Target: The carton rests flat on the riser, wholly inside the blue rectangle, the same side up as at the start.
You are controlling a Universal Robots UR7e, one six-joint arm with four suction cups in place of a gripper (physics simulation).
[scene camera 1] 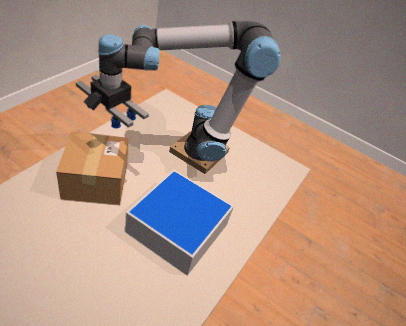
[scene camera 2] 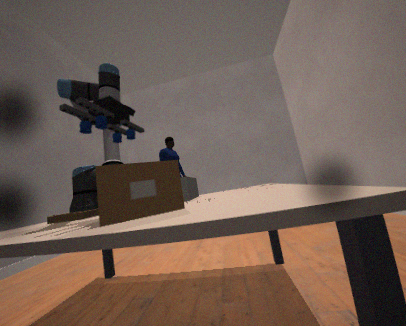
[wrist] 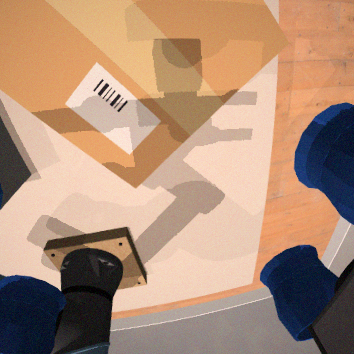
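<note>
The brown carton (scene camera 1: 91, 186) (scene camera 2: 140, 200) (wrist: 45, 55) stands flat on the mat beside the riser (scene camera 1: 156, 241) (scene camera 2: 190, 188) (wrist: 12, 162), with a small gap between them. Its taped top faces up, with a white barcode label (scene camera 1: 112, 148) (wrist: 114, 106) near one corner. The blue rectangle (scene camera 1: 180, 212) covers the riser's top, and nothing stands on it. My gripper (scene camera 1: 114, 104) (scene camera 2: 109, 129) is open and holds nothing. It hangs level, well above the carton and towards its back side in scene camera 1. Blue suction cups (wrist: 300, 292) show at the wrist view's edges, touching nothing.
The arm's base plate (scene camera 1: 205, 166) (wrist: 132, 260) stands on the pale mat (scene camera 1: 260, 200), behind the riser and to the right of the carton in scene camera 1. A person in blue (scene camera 2: 170, 152) stands beyond the table. Wooden floor (scene camera 1: 340, 240) surrounds the mat.
</note>
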